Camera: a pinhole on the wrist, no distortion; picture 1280 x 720 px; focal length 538.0 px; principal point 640.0 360.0 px. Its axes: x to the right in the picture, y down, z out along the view. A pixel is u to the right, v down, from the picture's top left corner.
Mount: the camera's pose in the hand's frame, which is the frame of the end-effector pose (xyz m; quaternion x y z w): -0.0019 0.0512 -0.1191 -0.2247 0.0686 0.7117 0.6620
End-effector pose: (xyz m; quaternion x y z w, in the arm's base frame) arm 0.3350 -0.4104 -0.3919 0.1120 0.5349 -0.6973 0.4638
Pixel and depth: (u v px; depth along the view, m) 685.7 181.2 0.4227
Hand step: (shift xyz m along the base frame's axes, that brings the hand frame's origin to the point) 0.2763 -0.2486 -0.0869
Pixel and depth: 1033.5 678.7 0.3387
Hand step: 0.4638 0.1144 -0.0500
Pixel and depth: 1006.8 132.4 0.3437
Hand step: 0.3302 -0.1298 -0.2560
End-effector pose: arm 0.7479 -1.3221 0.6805 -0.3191 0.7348 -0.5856 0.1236
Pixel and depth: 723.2 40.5 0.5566
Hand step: -0.0454 -0.3920 -0.4427
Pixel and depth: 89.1 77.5 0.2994
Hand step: 0.1305 -0.3031 0.0172
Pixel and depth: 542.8 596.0 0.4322
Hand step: 0.3195 -0.0146 -0.2495
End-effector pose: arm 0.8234 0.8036 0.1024 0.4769 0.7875 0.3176 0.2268
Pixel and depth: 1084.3 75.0 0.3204
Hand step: 0.2892 0.2515 0.2462
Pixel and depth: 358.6 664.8 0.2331
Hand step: 0.1644 -0.1244 -0.0557
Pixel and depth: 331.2 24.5 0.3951
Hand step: 0.1974 0.2528 -0.2483
